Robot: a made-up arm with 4 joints.
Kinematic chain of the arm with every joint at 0, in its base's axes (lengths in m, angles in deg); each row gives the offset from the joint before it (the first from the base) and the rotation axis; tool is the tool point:
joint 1: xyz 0 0 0.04 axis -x
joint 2: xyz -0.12 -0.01 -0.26 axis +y
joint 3: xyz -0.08 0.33 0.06 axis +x
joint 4: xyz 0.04 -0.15 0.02 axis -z
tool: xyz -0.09 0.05 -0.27
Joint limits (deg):
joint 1: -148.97..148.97
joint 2: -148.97..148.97
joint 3: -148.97..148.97
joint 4: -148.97..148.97
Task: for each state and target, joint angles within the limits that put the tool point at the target. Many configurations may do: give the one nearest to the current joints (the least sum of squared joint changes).
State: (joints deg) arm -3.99 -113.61 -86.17 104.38
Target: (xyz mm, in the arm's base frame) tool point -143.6 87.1 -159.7
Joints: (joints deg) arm -9.46 -99.18 -58.05 124.08
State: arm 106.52 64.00 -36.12 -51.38
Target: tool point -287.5 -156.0 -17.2
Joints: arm 103.96 85.77 -8.75 -52.54
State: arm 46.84 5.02 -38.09 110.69
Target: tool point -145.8 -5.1 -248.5
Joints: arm 17.00 16.58 -59.64 72.28
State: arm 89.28 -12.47 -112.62 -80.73
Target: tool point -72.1 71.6 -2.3
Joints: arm 66.39 23.99 -89.40 -95.15
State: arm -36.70 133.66 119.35 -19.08
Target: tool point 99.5 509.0 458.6
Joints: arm -66.40 139.91 142.85 -26.83
